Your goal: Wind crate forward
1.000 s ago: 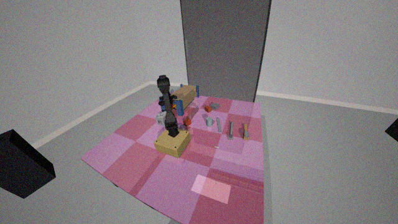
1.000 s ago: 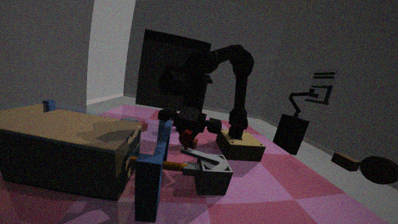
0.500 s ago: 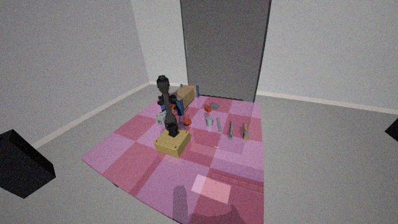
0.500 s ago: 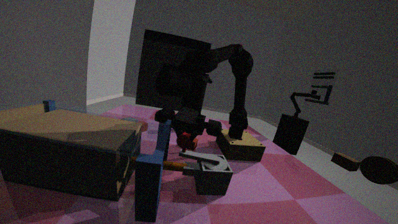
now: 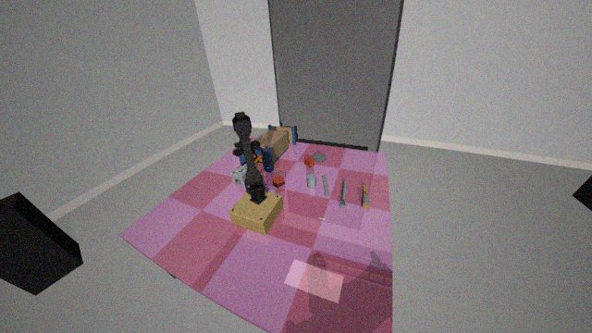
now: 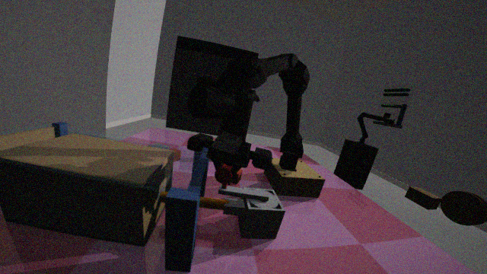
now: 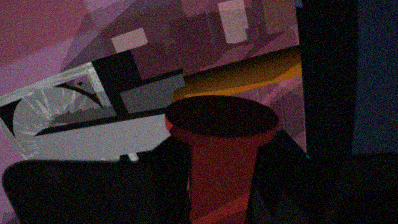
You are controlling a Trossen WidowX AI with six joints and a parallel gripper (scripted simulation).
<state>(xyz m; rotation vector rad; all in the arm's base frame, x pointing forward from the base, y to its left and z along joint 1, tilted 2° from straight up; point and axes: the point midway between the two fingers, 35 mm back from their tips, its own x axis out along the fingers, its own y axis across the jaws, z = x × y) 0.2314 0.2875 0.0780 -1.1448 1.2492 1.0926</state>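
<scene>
Right now the red-knobbed winch handle is 4 cm behind my gripper tip and 1 cm below it. Also, from my gripper tip: blue steel frame 5 cm ahead, 2 cm to the left, 1 cm below; red knob 2 cm above; grey hand winch 12 cm behind, 8 cm below, 2 cm to the right.
</scene>
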